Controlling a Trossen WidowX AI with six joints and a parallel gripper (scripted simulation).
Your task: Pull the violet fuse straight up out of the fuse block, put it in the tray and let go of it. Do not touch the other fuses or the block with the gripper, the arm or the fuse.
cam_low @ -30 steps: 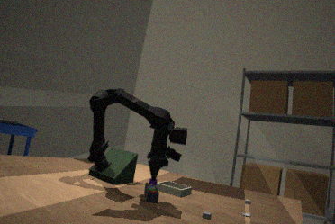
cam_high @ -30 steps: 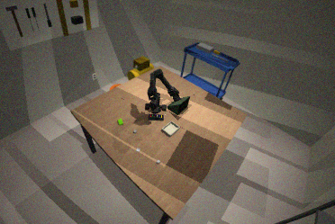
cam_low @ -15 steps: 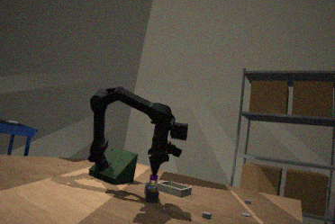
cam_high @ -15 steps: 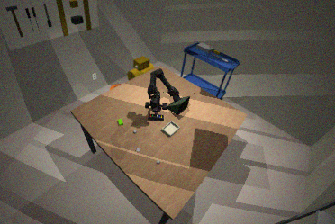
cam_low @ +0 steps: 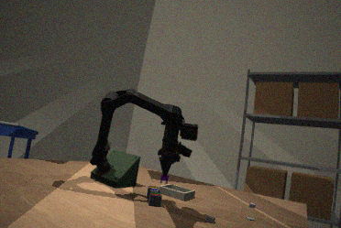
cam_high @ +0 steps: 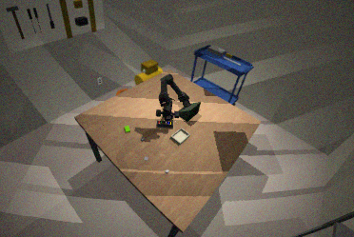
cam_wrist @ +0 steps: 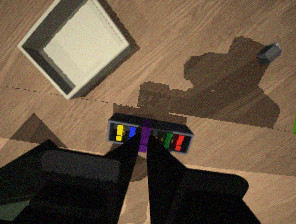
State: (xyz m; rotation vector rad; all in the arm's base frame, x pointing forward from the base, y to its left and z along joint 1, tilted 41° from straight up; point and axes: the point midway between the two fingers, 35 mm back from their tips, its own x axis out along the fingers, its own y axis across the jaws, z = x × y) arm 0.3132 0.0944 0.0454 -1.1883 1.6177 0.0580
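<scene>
Now: the tray 15 cm to the left of my gripper tip, 10 cm below it and 3 cm behind it.
</scene>
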